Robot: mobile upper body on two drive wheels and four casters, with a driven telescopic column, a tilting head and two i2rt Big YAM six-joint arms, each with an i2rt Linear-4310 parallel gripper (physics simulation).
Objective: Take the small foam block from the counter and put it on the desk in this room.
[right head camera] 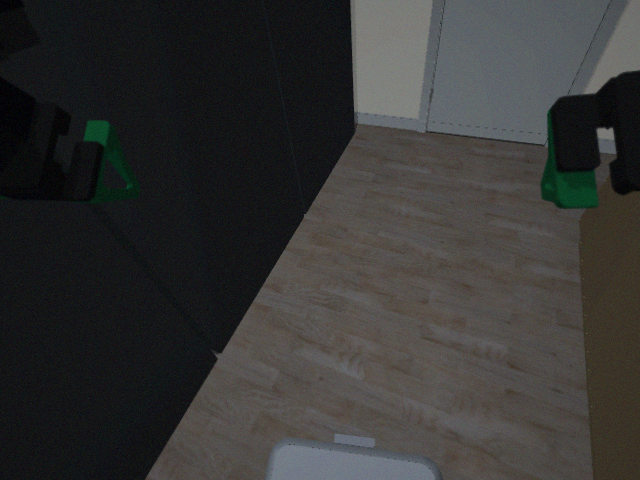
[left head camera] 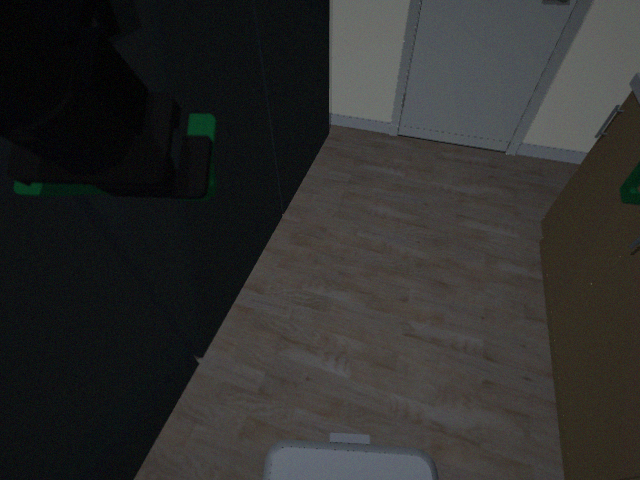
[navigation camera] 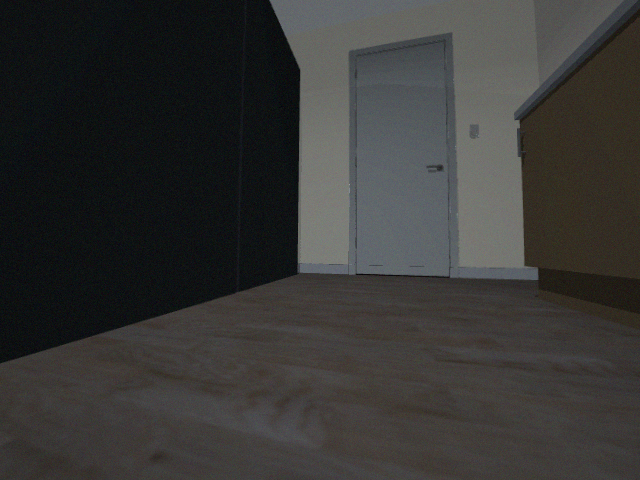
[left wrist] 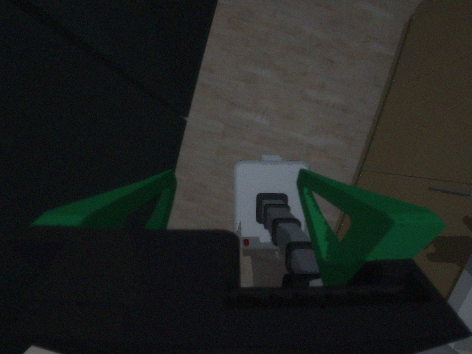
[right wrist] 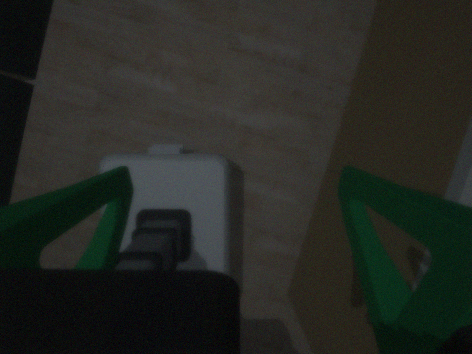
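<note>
The foam block and the desk do not show in any view. The counter's brown front runs along the right side, and a strip of its grey top edge shows in the navigation camera. My left gripper is open and empty, at the left of the head views in front of a black surface. My right gripper is open and empty; one of its green fingers shows at the right of the right head view, near the counter side. Both hang above the floor.
A tall black panel bounds the left side. A closed grey door stands in the cream far wall. Wooden floor lies between panel and counter. My white base shows below.
</note>
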